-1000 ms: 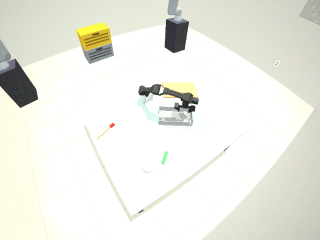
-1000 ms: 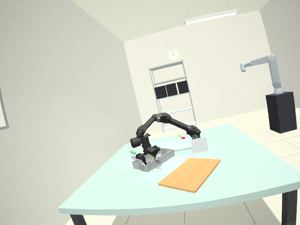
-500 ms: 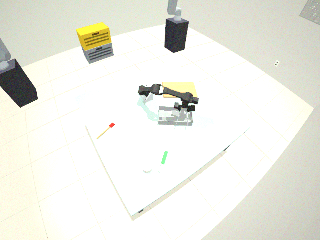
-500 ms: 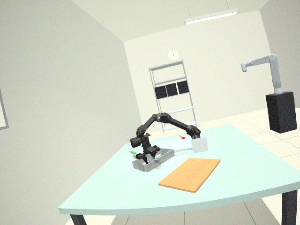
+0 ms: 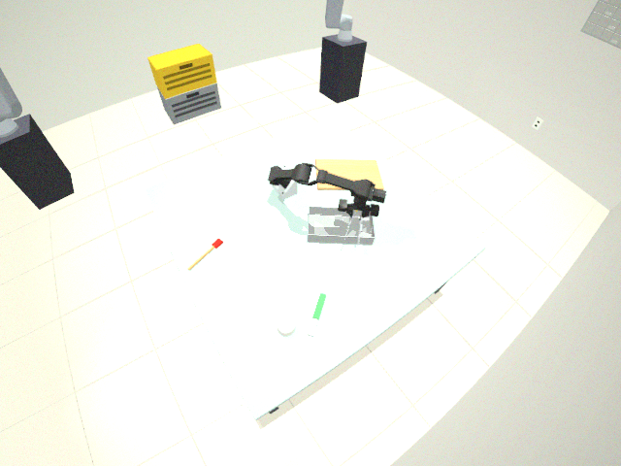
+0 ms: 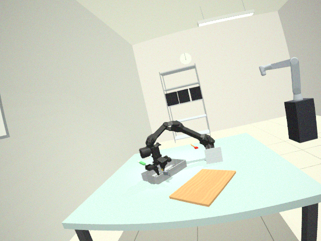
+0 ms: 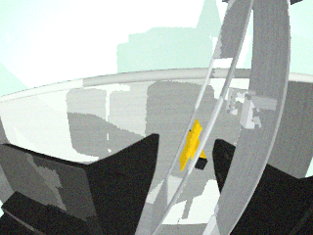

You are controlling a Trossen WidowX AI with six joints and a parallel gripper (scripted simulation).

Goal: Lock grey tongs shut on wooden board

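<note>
Right now the yellow lock piece is 20 mm behind my gripper tip, 10 mm to the left of it and 40 mm above it. The rest, counted from my gripper tip: grey roasting tin (10 mm behind, 80 mm to the right); then red-headed spatula (250 mm behind, 650 mm to the right, 20 mm below); then wooden board (280 mm behind, 200 mm to the left, 20 mm below).
</note>
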